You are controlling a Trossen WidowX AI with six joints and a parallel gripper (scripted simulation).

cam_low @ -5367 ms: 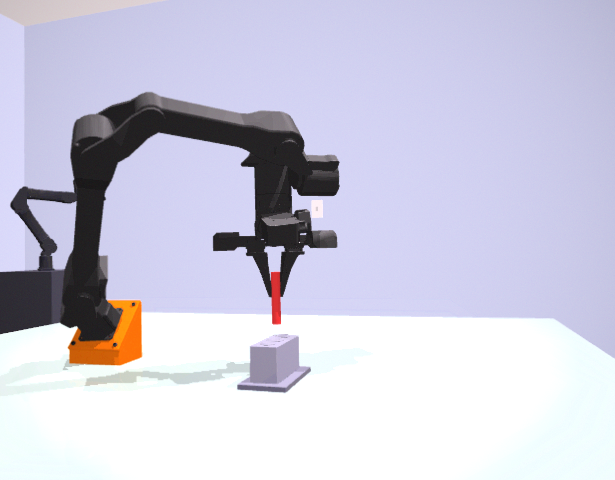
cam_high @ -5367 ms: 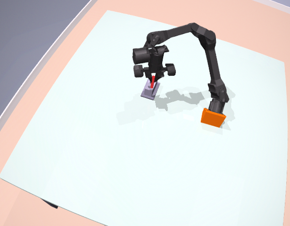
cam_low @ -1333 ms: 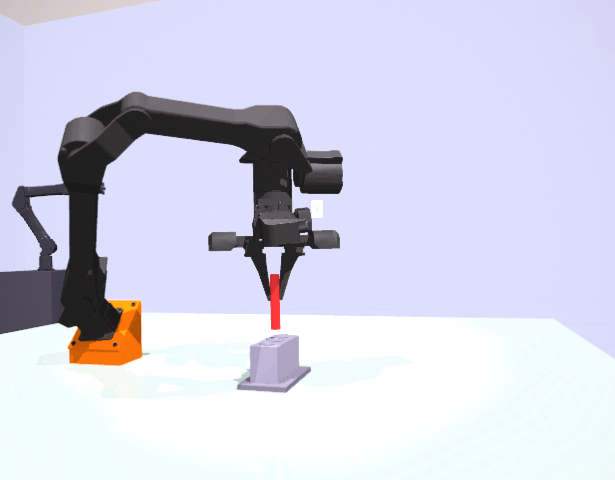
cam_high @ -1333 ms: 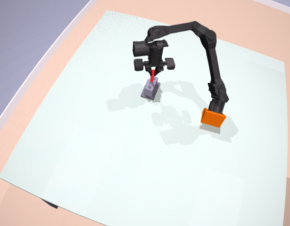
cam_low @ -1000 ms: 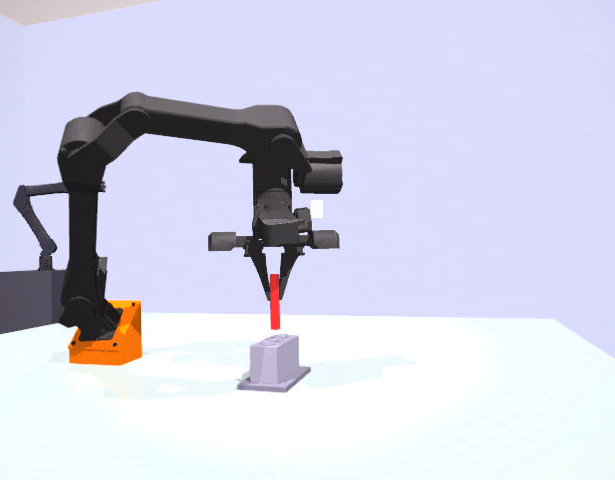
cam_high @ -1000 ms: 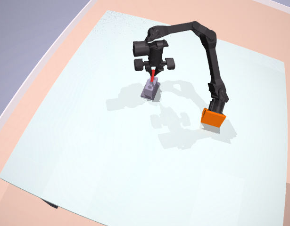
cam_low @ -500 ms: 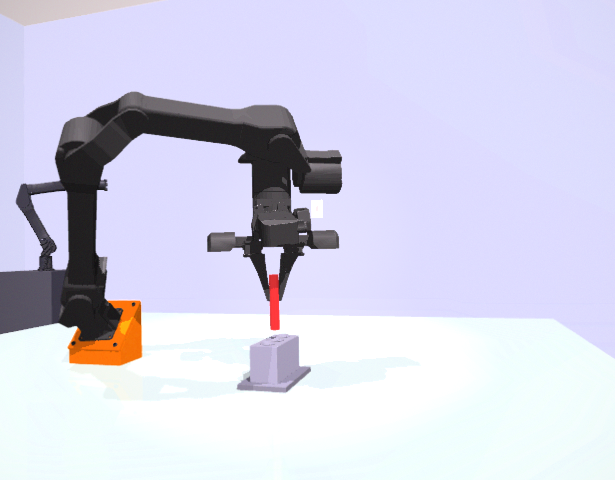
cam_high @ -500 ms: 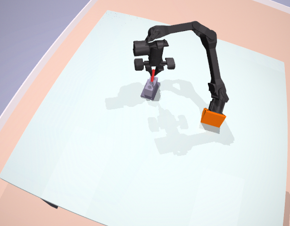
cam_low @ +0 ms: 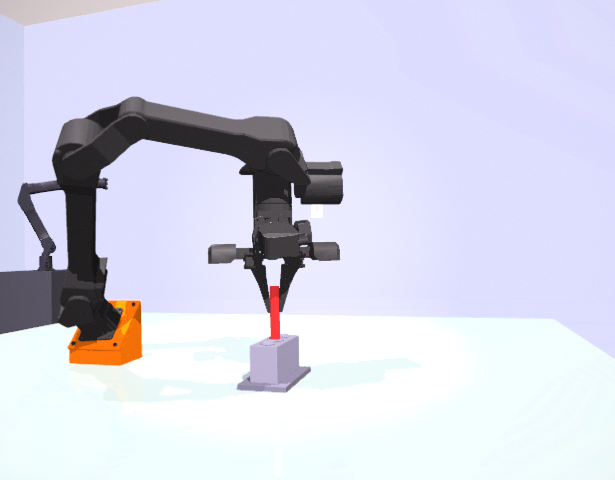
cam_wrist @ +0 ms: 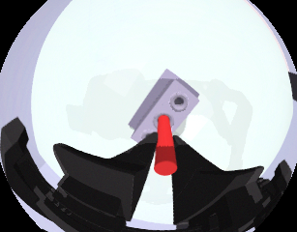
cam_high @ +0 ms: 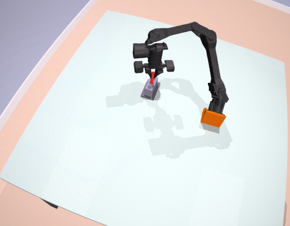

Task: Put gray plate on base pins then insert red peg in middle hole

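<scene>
Now: gripper tip right at the red peg. From my gripper tip the other things lie so: base (9 cm below); then gray plate (5 cm below).
</scene>
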